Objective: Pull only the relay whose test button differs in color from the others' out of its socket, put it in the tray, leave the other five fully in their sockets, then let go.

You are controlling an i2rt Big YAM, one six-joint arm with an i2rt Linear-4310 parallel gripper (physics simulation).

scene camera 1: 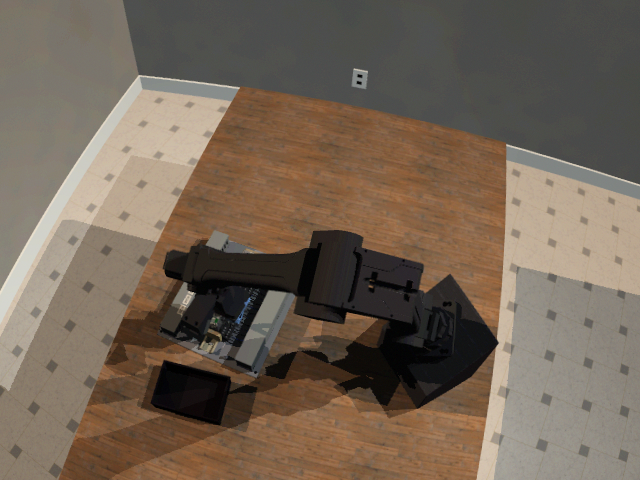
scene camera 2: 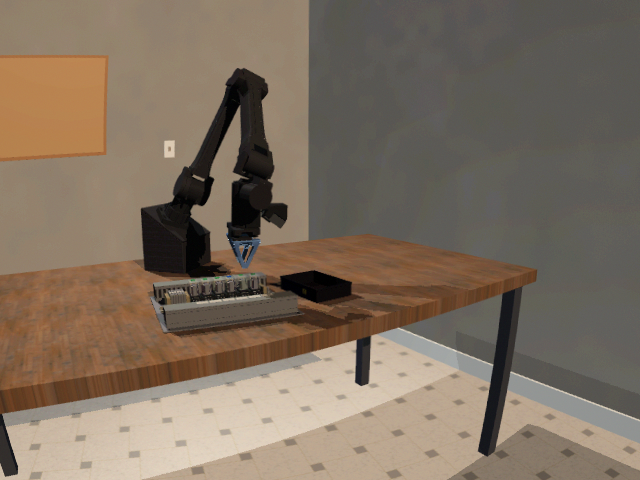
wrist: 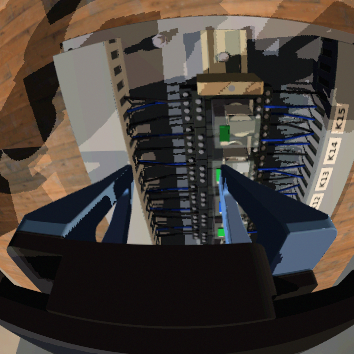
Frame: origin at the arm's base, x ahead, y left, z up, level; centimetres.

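Seen in the pictures: gripper, fingertip midpoint: (scene camera 1: 229, 316) (scene camera 2: 242, 265) (wrist: 175, 173); arm's base at its link origin: (scene camera 1: 436, 328) (scene camera 2: 173, 220).
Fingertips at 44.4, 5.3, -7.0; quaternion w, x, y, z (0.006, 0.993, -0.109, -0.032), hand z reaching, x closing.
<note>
Pixels of each thing's top centre, then the offset from my fingertips to it, as dx, dy, dz.
- relay with the blue test button, top centre: (wrist: 233, 206) (scene camera 2: 229, 277) +3.2, -4.9, -1.6
- black tray at its top centre: (scene camera 1: 189, 390) (scene camera 2: 315, 279) +4.3, +18.4, -5.1
- beige end block at its top centre: (wrist: 231, 87) (scene camera 1: 211, 331) +4.2, +3.0, -4.5
The relay with the blue test button (scene camera 2: 229, 283) (wrist: 220, 206) stands in the row of sockets, partly hidden by the right finger in the wrist view. Neighbouring relays with green buttons (scene camera 2: 205, 285) (wrist: 224, 133) also stand in their sockets. My gripper (scene camera 2: 245, 266) (wrist: 175, 173) is partly open with nothing between its fingers, pointing down above the relay row. In the wrist view its right fingertip overlaps the relay row and its left one is over the wiring beside the duct. The black tray (scene camera 1: 189, 416) (scene camera 2: 295, 290) is empty, beside the panel.
Grey wire ducts (scene camera 1: 269, 325) (scene camera 2: 232, 311) (wrist: 92, 105) flank the relay row. A beige end block (wrist: 230, 86) stands at one end of the row. Labels (wrist: 332, 150) run along the right duct in the wrist view. The arm covers part of the panel in scene camera 1.
</note>
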